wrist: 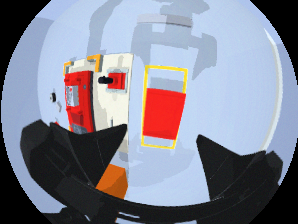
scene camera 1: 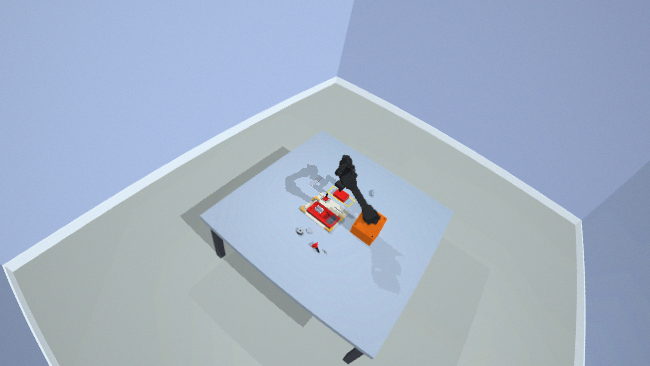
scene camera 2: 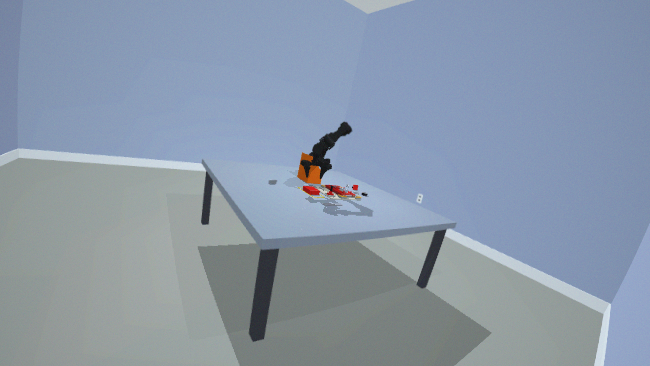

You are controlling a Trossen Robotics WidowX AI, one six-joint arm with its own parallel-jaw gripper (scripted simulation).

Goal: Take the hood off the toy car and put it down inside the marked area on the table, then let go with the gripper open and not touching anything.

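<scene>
My gripper [wrist: 162,133]: open, holds nothing. Also a toy car [wrist: 81,118]. A red hood [wrist: 163,109].
</scene>
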